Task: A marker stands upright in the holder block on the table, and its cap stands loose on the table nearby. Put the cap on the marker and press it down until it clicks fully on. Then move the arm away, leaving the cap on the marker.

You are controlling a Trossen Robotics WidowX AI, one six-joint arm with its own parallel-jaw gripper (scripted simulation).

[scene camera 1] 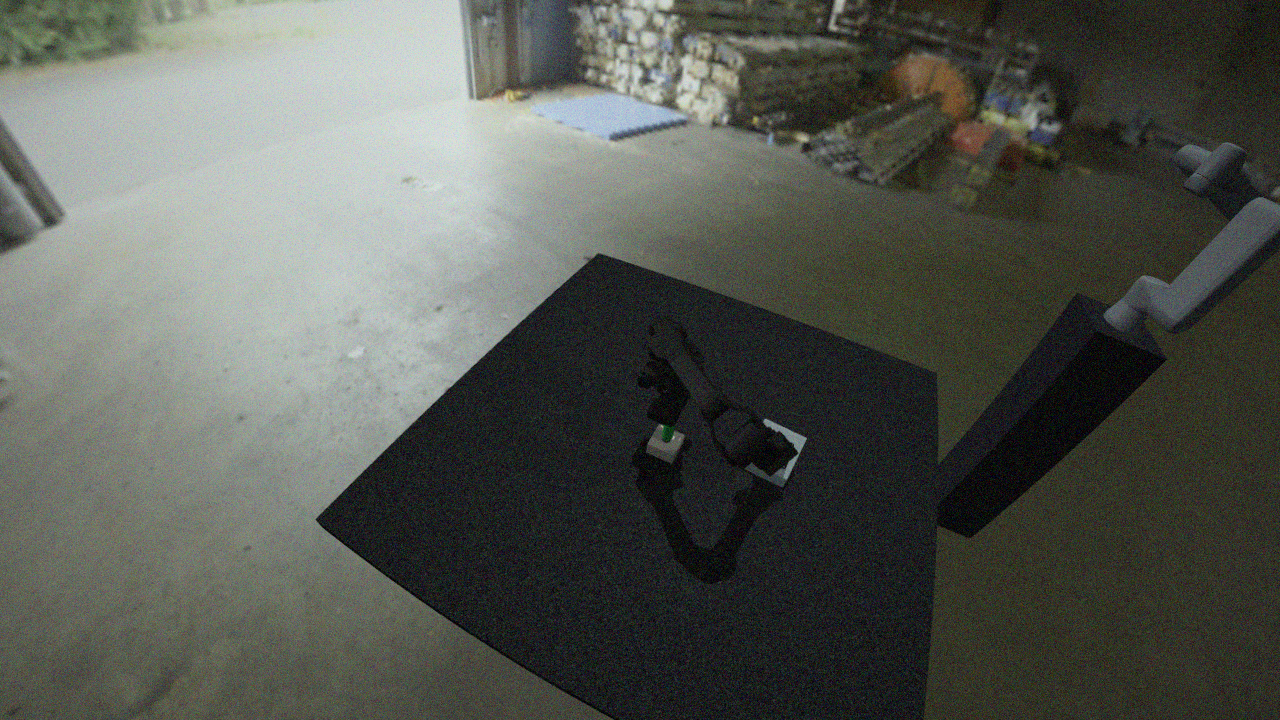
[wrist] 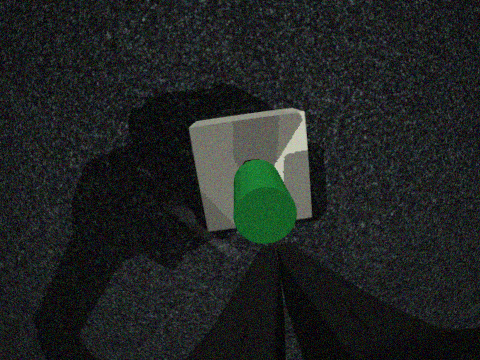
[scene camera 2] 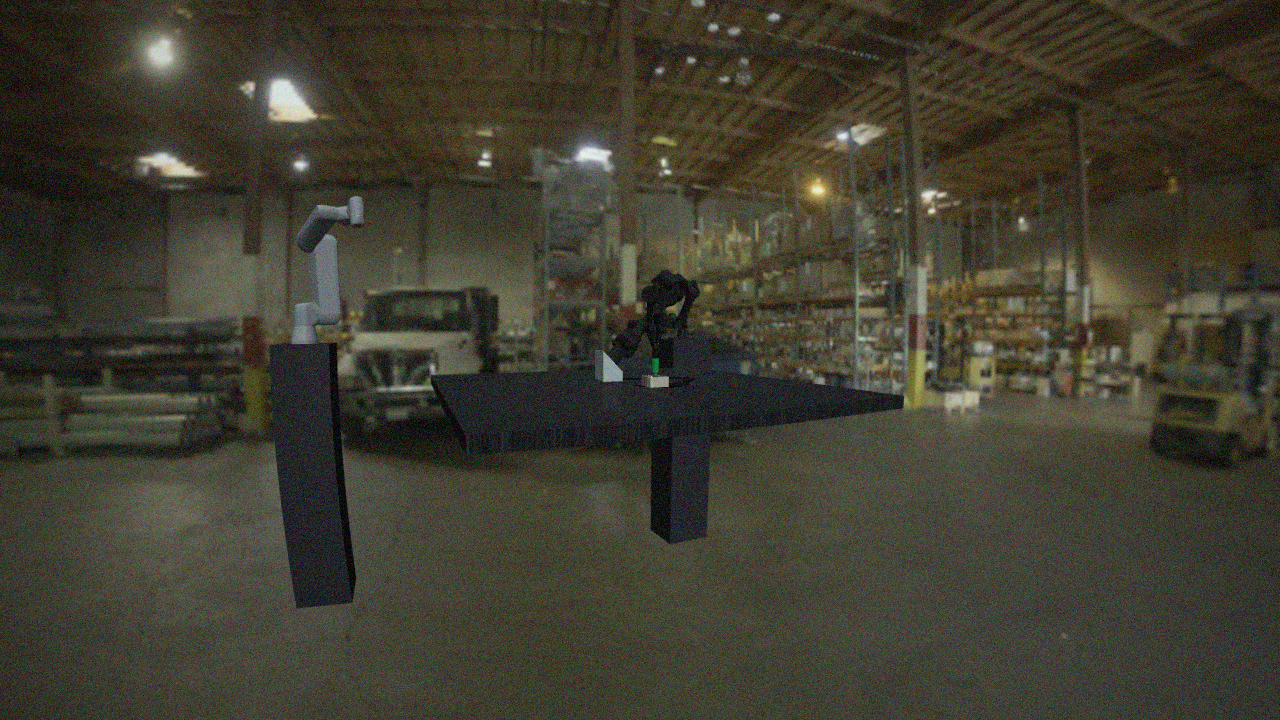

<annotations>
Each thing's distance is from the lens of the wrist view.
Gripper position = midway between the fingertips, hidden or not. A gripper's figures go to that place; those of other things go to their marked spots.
gripper [wrist: 276, 256]: 0.10 m
green marker cap [wrist: 263, 209]: 0.12 m
</annotations>
